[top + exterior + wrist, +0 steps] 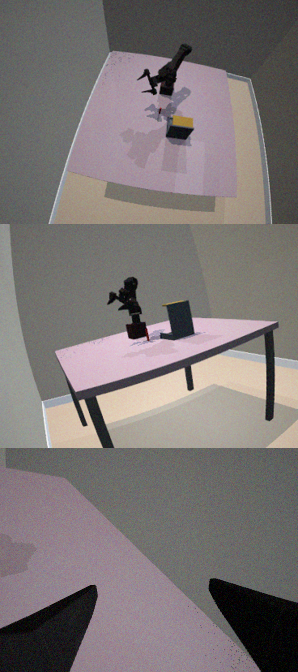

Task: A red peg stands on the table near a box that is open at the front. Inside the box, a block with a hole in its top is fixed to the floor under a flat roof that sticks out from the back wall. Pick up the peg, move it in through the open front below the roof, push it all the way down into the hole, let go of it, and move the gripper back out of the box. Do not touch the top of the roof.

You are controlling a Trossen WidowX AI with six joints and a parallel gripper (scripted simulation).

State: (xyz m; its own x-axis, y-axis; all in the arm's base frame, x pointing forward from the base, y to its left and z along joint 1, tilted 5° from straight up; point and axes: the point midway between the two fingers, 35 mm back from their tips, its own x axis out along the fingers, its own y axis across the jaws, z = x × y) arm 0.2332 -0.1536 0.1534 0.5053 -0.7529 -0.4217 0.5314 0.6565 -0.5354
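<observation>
Right now my gripper tip is 22 cm above the red peg and 18 cm to the right of it. Also, from my gripper tip: yellow roof (37 cm to the left, 12 cm ahead, 5 cm below).
</observation>
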